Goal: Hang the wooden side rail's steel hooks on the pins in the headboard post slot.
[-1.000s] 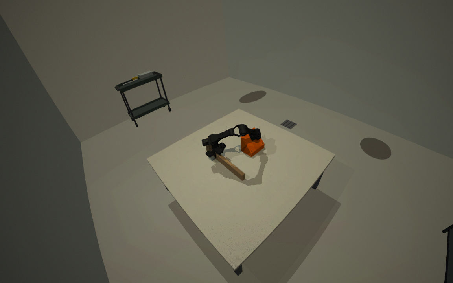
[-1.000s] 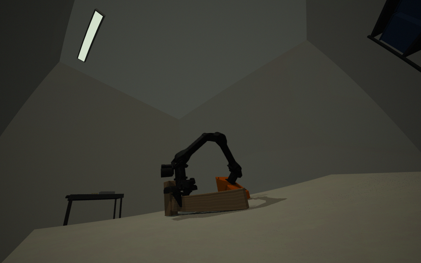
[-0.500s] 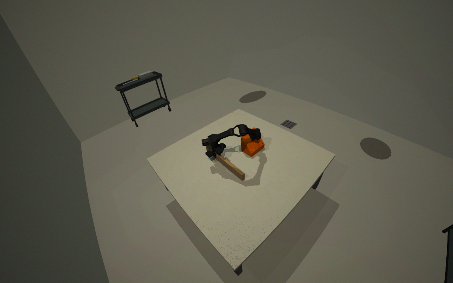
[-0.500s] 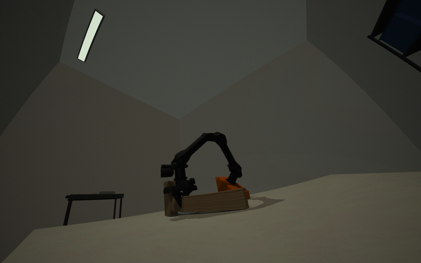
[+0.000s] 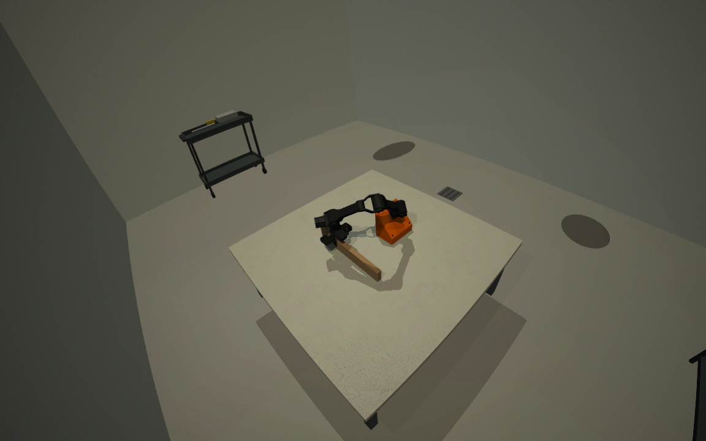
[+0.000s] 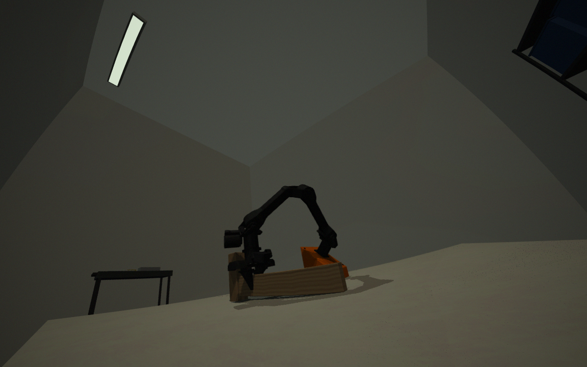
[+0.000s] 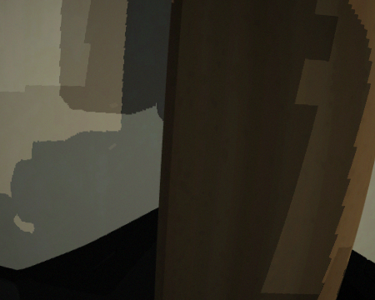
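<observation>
Right now my gripper tip is 100 mm to the left of the headboard post and 50 mm below it.
</observation>
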